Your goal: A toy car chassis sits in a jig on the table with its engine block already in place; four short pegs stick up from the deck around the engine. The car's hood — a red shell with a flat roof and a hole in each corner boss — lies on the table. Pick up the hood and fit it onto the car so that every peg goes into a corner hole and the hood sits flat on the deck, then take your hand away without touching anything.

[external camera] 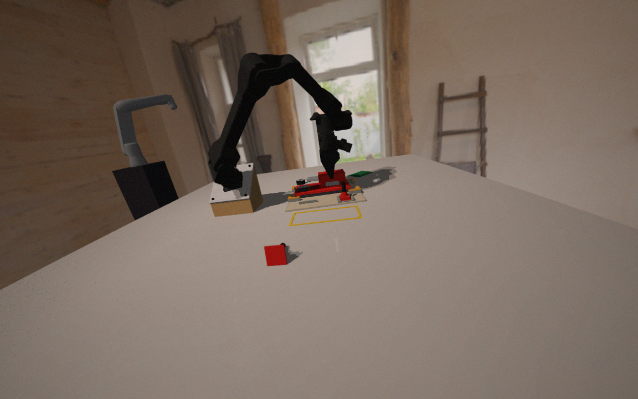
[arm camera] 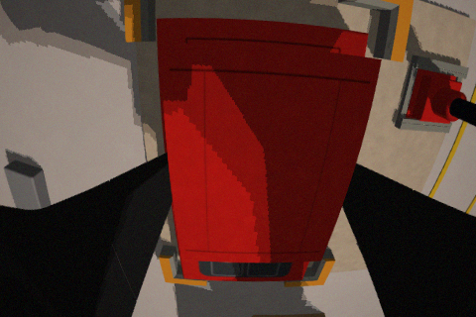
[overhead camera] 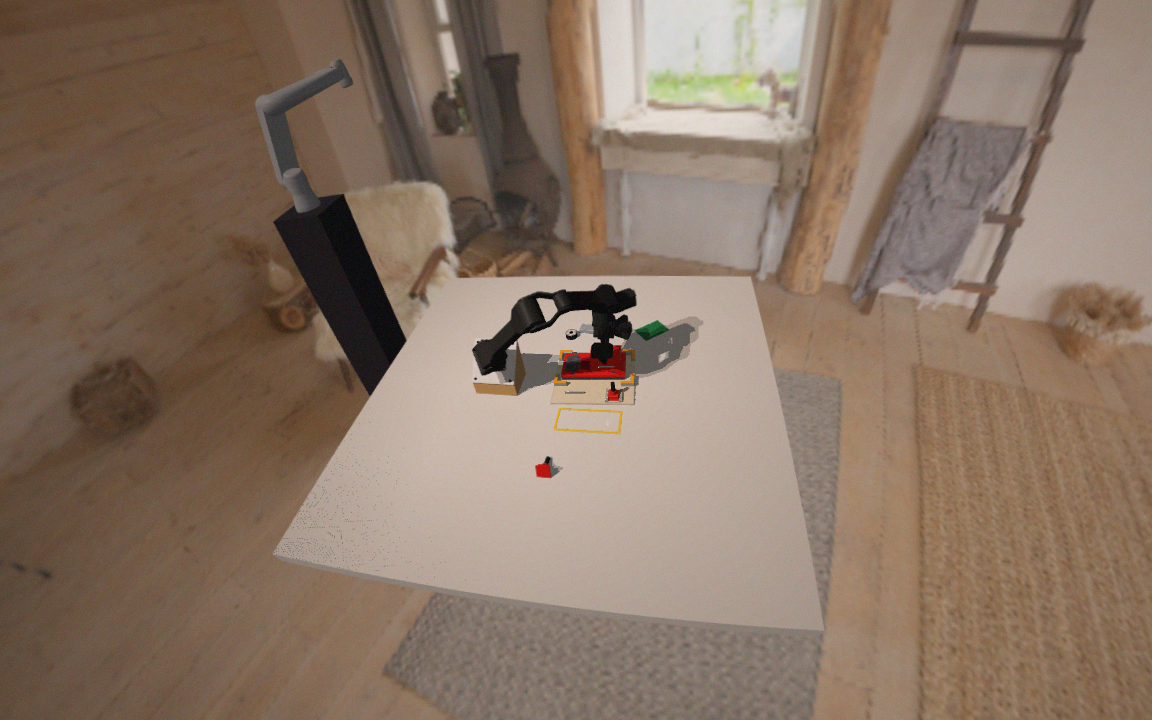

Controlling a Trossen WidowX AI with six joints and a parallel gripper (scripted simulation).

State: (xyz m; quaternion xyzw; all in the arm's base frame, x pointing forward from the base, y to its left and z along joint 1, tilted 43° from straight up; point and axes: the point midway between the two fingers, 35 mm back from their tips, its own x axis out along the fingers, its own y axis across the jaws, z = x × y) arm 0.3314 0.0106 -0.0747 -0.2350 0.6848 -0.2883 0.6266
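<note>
The jig lies 4 cm below my gripper tip, 3 cm to the right of it and 3 cm behind it. Also, from my gripper tip: red hood 1 cm above; then green patch 19 cm to the left, 15 cm ahead, 5 cm below.
</note>
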